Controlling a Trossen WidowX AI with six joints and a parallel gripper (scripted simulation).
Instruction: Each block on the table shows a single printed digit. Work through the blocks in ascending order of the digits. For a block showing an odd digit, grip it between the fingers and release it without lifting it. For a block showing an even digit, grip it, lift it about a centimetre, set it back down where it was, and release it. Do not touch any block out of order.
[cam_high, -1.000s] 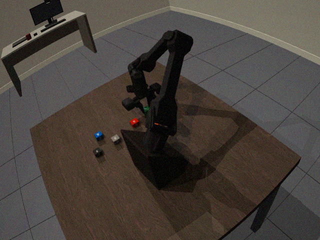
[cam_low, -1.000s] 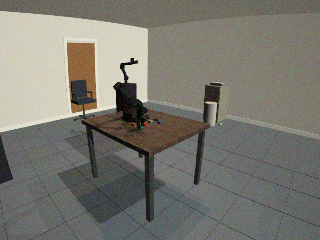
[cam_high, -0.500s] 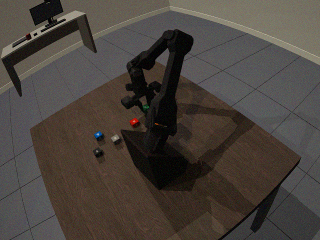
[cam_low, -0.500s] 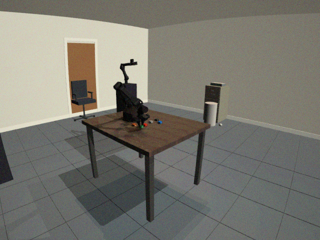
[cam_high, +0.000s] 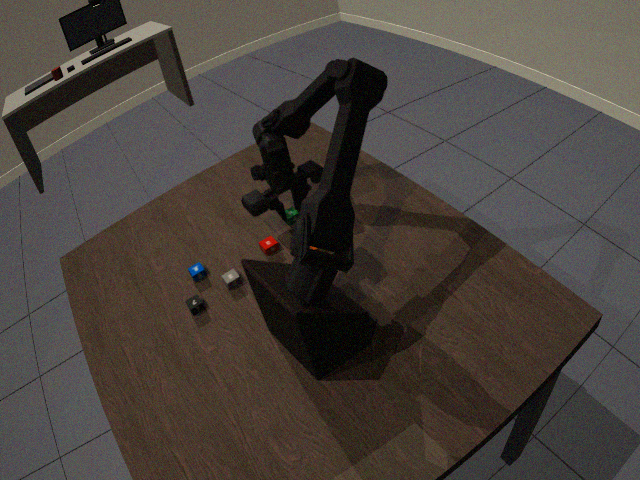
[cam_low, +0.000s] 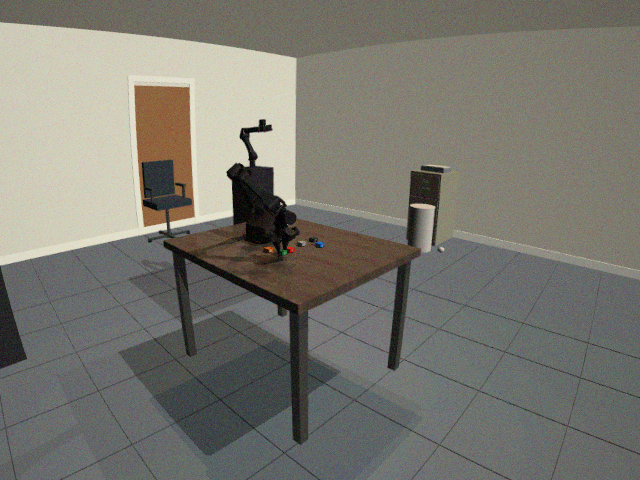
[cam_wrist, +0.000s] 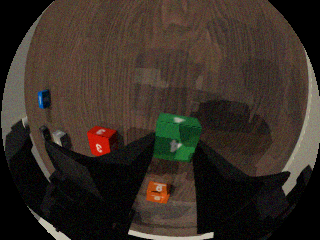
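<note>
My gripper tip is 30 mm short of the blue block, 250 mm to the right of it and 10 mm above it. The rest, counted from my gripper tip: green block (right at my gripper tip); orange block (110 mm behind, 10 mm to the left, 10 mm below); red block (20 mm behind, 80 mm to the left, 10 mm below).
</note>
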